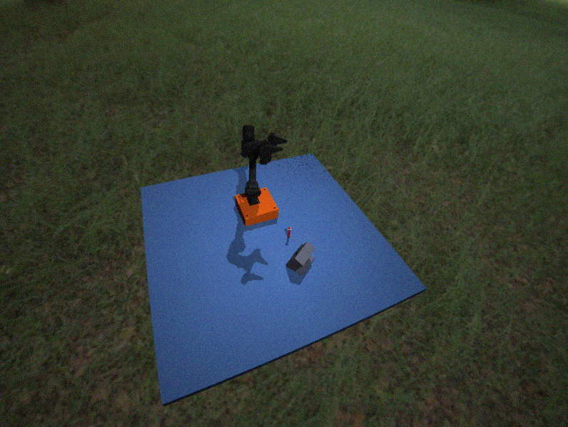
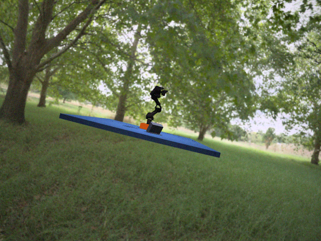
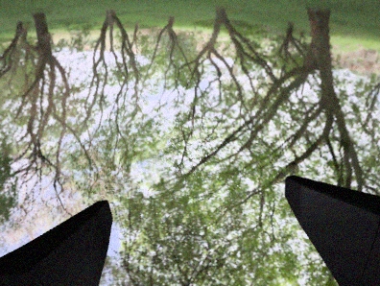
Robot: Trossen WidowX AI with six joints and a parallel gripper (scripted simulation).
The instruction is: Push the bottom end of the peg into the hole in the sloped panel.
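Right now the square peg is 130 mm ahead of my gripper tip, 10 mm to the left of it and 470 mm below it. Also, from my gripper tip: grey sloped panel 310 mm ahead, 480 mm below.
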